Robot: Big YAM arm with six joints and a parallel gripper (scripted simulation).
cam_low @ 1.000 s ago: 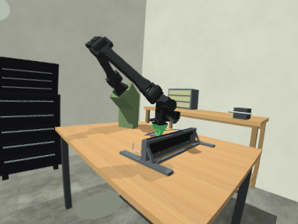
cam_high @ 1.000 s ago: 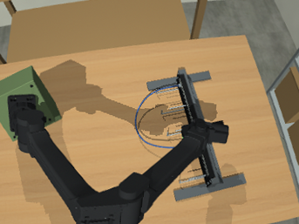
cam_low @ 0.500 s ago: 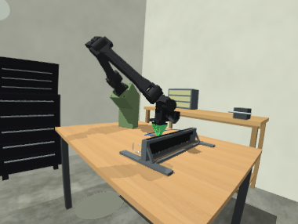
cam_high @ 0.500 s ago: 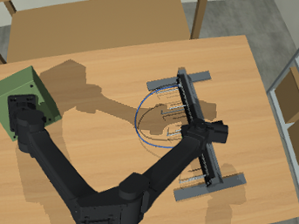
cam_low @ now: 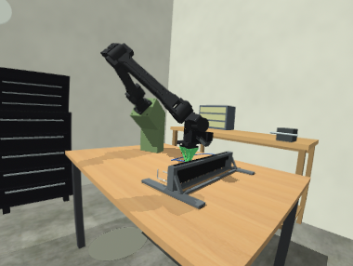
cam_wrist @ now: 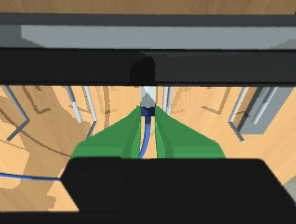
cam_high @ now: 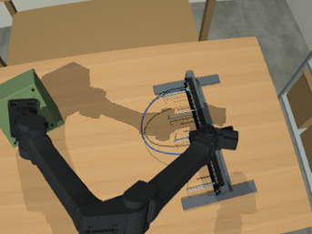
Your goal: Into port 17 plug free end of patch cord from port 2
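The plug lies 2 cm ahead of my hand.
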